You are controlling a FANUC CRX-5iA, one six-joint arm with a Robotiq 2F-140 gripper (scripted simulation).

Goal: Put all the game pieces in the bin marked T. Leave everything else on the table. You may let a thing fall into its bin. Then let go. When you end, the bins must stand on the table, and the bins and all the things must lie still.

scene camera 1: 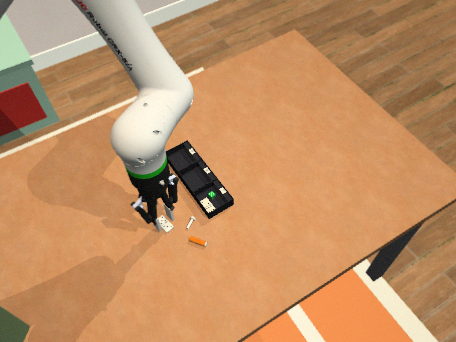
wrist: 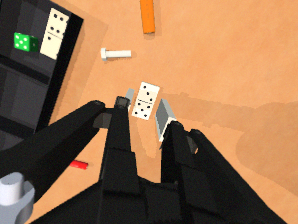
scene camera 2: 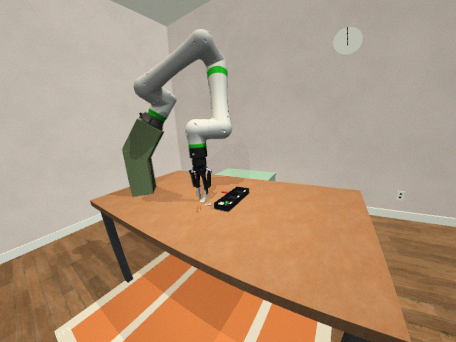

Note:
In view: my gripper (scene camera 1: 164,222) and a domino (wrist: 56,25).
My gripper shows as well in the wrist view (wrist: 145,103).

